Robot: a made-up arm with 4 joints.
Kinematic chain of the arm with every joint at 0, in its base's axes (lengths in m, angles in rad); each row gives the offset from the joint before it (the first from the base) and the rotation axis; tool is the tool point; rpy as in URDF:
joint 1: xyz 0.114 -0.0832 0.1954 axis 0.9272 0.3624 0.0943
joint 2: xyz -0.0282 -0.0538 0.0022 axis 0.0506 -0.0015 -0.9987
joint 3: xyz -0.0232 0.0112 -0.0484 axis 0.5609 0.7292 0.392
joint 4: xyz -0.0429 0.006 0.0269 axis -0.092 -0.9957 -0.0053
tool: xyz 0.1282 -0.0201 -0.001 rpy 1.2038 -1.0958 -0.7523
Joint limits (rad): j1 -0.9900..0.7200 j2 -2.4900..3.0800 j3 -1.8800..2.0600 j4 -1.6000..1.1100
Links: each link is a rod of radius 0.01 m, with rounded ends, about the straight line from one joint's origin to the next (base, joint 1, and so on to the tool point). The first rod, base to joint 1, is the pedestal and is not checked.
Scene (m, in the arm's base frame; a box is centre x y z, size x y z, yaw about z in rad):
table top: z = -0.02
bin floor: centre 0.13 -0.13 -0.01 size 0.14 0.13 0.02 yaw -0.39
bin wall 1: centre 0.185 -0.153 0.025 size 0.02 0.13 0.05 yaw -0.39
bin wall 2: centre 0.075 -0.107 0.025 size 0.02 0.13 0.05 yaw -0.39
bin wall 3: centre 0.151 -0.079 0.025 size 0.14 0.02 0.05 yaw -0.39
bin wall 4: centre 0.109 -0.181 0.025 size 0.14 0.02 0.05 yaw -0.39
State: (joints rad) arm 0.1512 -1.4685 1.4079 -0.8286
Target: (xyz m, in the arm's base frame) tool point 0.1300 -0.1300 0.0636
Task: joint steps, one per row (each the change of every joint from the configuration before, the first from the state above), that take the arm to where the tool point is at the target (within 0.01 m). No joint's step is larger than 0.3 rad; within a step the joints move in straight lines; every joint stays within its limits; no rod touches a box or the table.
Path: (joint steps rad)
1: -0.1671 0.0418 -0.2400 0.1738
2: -0.1670 0.0417 -0.2400 0.1737
3: -0.1671 0.0418 -0.2400 0.1738
4: -0.1671 0.0418 -0.2401 0.1737
5: 0.0782 -0.1079 -0.2910 -0.2331
6: 0.0781 -0.1079 -0.2909 -0.2330
7: 0.0781 -0.1078 -0.2910 -0.2331
8: 0.0781 -0.1079 -0.2910 -0.2330
9: 0.1205 0.0227 -0.0560 -0.1660
10: 0.1206 0.0228 -0.0559 -0.1661

